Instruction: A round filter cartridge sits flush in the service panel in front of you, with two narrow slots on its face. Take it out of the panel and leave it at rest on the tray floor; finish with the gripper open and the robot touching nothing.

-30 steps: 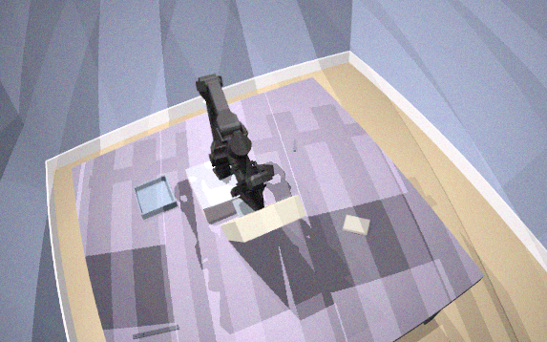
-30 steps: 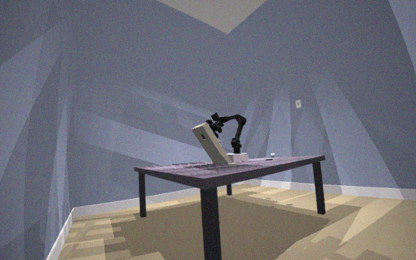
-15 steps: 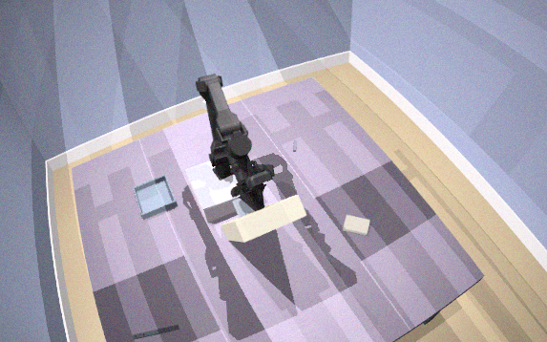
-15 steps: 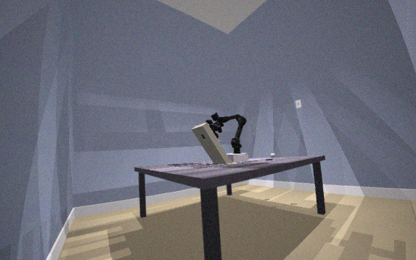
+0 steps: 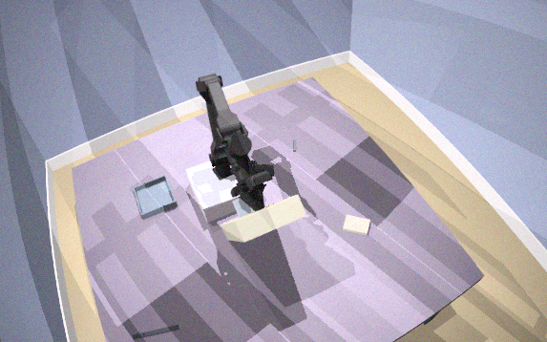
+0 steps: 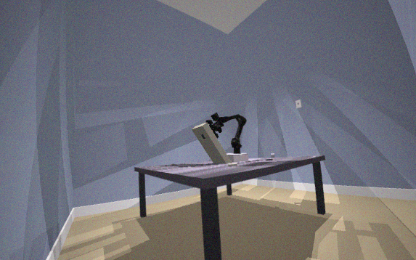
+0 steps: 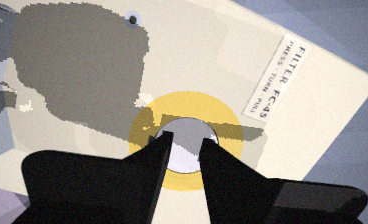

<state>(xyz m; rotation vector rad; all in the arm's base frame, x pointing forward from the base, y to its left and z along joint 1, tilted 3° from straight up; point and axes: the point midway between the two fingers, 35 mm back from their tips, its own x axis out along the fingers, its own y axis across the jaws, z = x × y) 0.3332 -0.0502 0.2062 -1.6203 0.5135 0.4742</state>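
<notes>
My gripper tip is now 1 cm short of the white round filter cartridge and 1 cm above it. Round my gripper tip: thin grey peg (38 cm behind, 37 cm to the left, 26 cm below); then small cream block (33 cm to the left, 26 cm below, 8 cm ahead); then shallow blue-grey tray (46 cm behind, 26 cm below, 23 cm to the right).
</notes>
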